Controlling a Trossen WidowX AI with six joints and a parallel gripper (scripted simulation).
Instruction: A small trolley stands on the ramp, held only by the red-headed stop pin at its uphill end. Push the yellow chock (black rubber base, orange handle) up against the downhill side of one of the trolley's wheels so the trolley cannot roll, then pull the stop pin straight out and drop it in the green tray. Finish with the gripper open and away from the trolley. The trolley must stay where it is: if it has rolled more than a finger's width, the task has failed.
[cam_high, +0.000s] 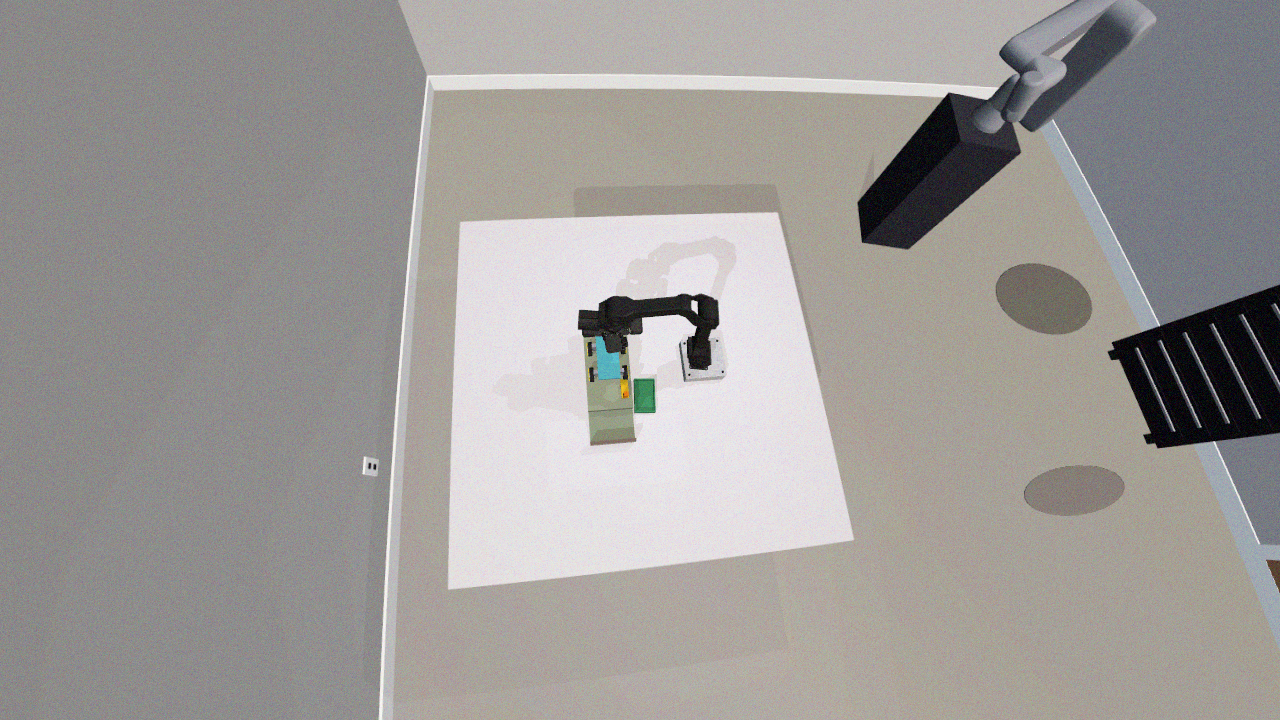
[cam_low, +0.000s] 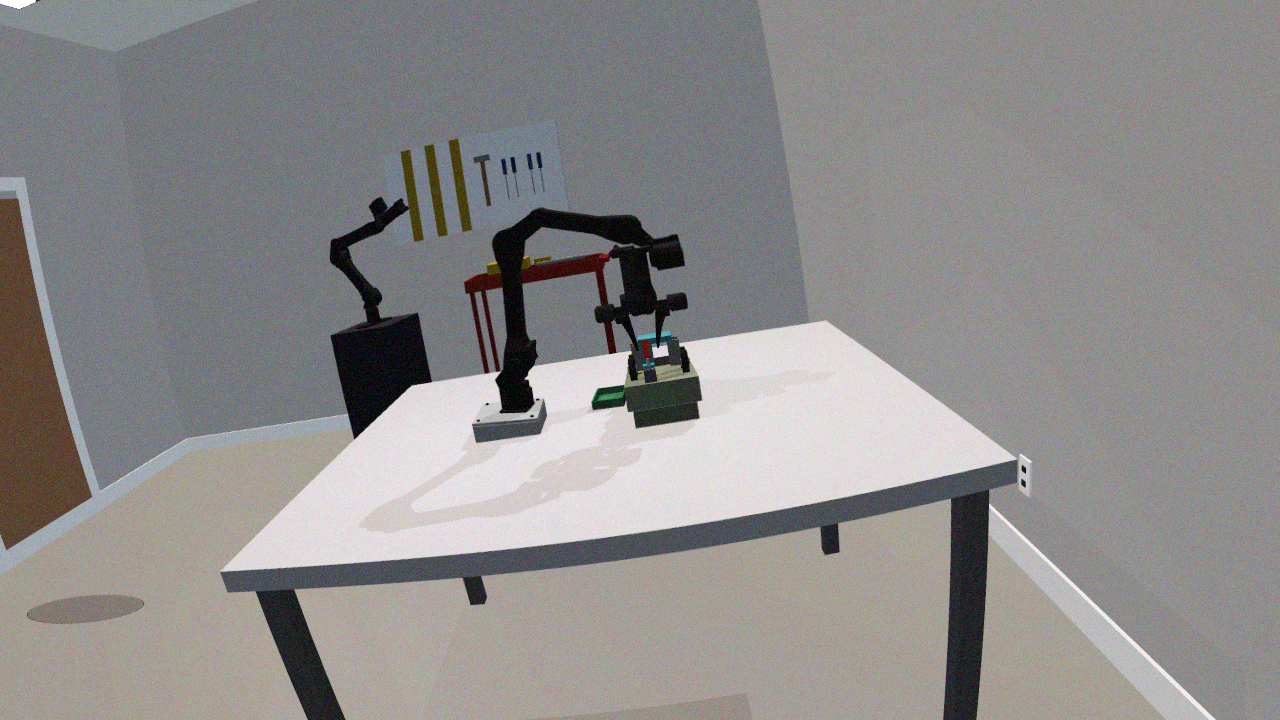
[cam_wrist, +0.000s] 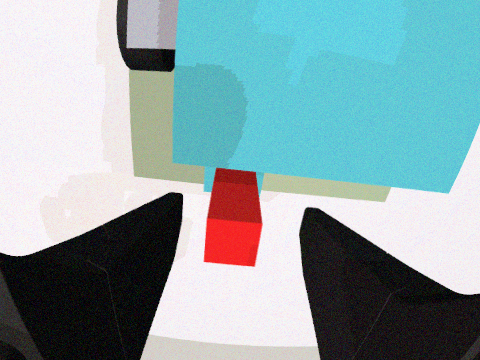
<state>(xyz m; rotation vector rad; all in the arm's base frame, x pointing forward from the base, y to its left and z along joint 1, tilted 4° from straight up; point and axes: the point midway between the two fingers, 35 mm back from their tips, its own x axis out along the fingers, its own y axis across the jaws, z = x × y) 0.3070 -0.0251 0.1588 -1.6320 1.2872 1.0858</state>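
Right now my gripper tip is 2 cm above the red-headed stop pin and 1 cm to the left of it. The rest, counted from my gripper tip: cyan trolley 10 cm to the left, 4 cm below; yellow chock 18 cm to the left, 7 cm below, 7 cm behind; olive ramp 10 cm to the left, 10 cm below.
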